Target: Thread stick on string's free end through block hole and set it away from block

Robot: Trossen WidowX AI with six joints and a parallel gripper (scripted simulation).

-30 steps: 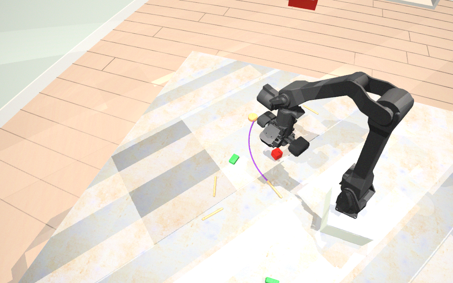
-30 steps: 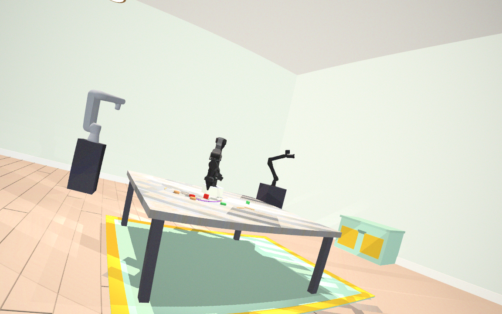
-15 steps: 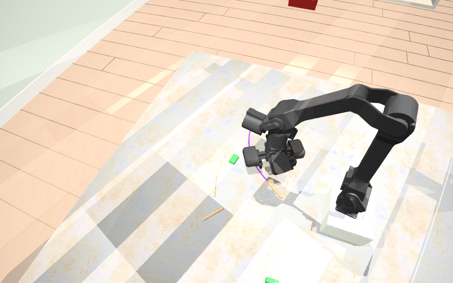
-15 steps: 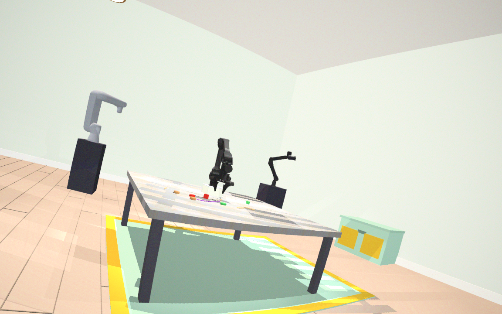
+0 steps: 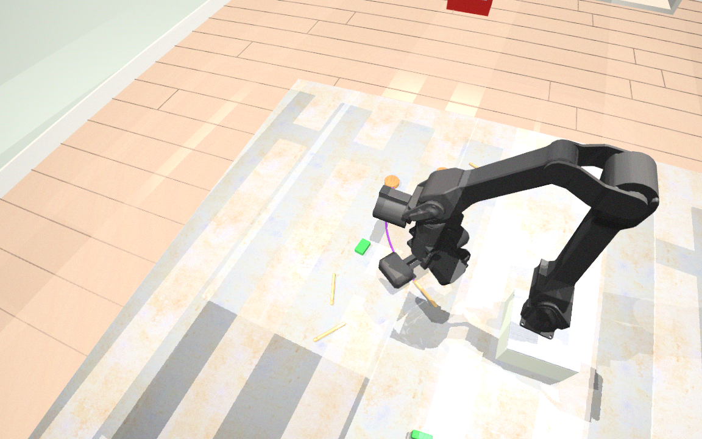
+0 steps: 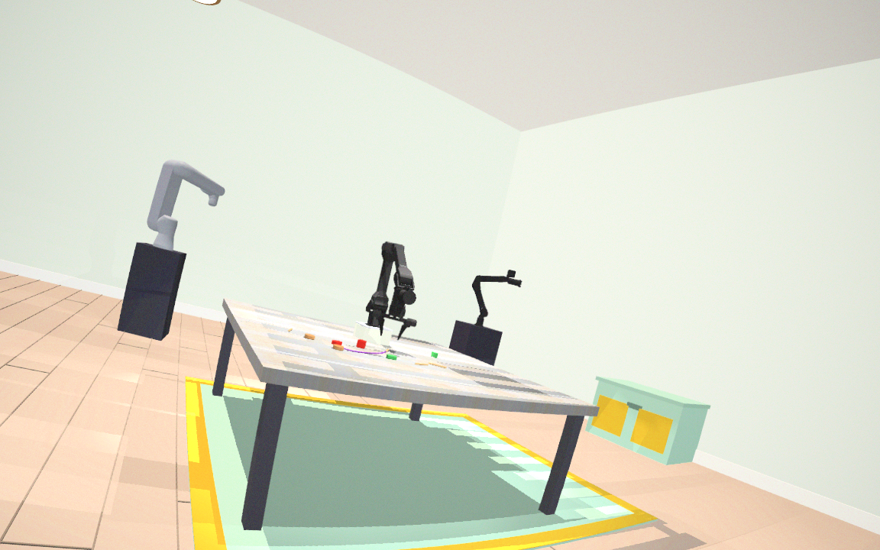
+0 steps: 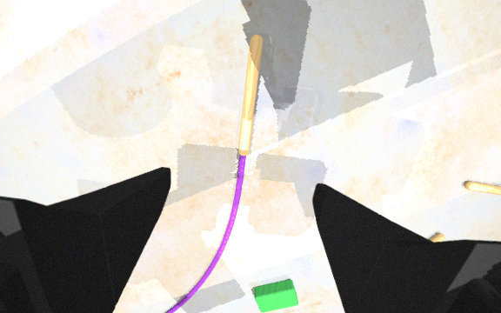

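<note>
Now: the thin wooden stick 10 mm behind my gripper tip, 10 mm to the left of it and 60 mm below it. Also, from my gripper tip: flat red block (80 mm ahead, 230 mm to the right, 50 mm below); green block (150 mm ahead, 20 mm to the right, 50 mm below); red wooden block (20 mm ahead, 120 mm to the right, 50 mm below).
</note>
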